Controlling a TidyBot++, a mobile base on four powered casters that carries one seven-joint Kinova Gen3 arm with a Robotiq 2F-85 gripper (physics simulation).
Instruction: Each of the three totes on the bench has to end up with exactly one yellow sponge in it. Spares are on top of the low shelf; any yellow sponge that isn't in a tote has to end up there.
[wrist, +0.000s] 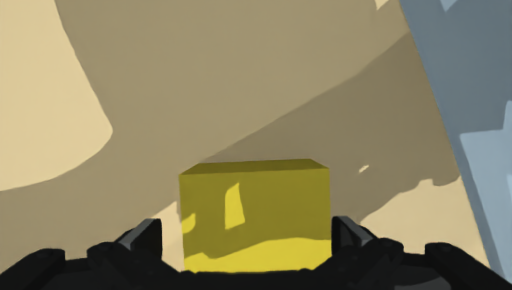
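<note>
A yellow sponge lies on a tan surface at the lower middle of the wrist view, its near part hidden behind the gripper body. My gripper is open, with one fingertip on each side of the sponge as seen from the wrist. The sponge nearly fills the width between the fingertips: its right side appears right beside the right fingertip, and a small gap shows at the left one. The gripper holds nothing. No tote can be made out in this view, and whether the tan surface is the bench or the shelf top cannot be told.
The tan surface ends at a slanting edge on the right, with a blue-grey area beyond it. Broad shadows fall across the tan surface and over the sponge.
</note>
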